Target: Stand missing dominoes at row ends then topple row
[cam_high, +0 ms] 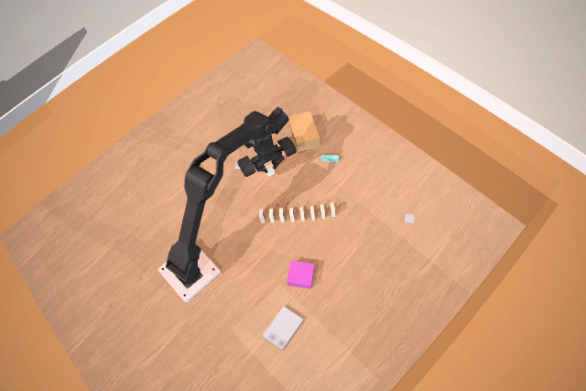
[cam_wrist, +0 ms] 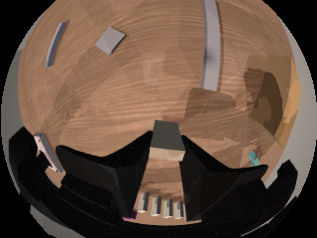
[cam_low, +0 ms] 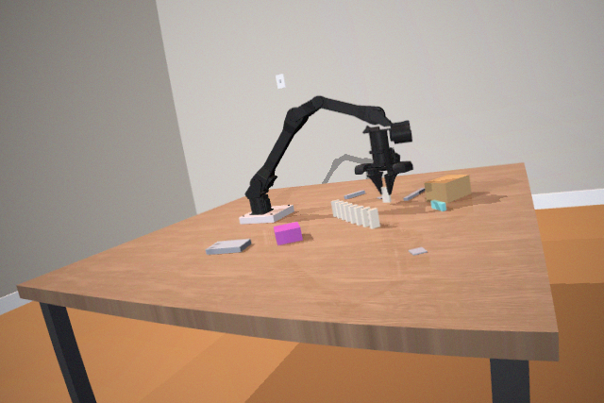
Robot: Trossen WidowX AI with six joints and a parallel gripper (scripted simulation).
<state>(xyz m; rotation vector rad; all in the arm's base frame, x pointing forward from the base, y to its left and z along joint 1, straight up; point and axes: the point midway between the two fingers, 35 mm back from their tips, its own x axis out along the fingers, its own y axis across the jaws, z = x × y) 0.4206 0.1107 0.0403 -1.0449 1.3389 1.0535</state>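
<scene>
The long grey bar lies 6 cm ahead of my gripper tip, 11 cm to the left of it and 3 cm below it. Round my gripper tip: short grey bar: 19 cm behind, 17 cm to the left, 3 cm below; orange box: 19 cm ahead, 4 cm to the left; teal block: 18 cm ahead, 10 cm to the right, 2 cm below.
</scene>
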